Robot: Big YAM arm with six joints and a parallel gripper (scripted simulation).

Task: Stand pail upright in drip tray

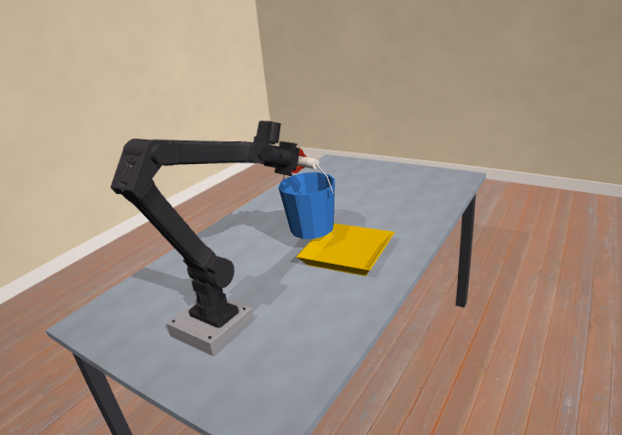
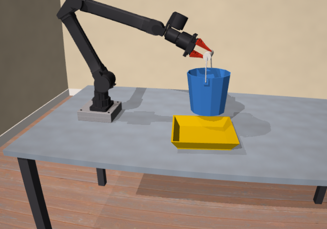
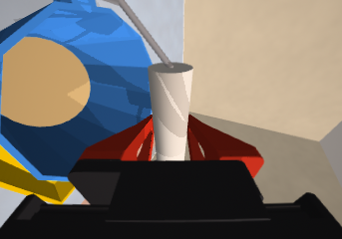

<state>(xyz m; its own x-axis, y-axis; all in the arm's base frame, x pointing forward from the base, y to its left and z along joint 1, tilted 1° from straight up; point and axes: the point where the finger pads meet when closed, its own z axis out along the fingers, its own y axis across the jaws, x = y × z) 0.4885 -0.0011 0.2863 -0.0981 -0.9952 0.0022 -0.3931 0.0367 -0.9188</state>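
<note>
My gripper is now 1 cm short of the blue pail and 10 cm above it. Round my hand: pail handle (3 cm below); then yellow drip tray (15 cm to the right, 31 cm below).
</note>
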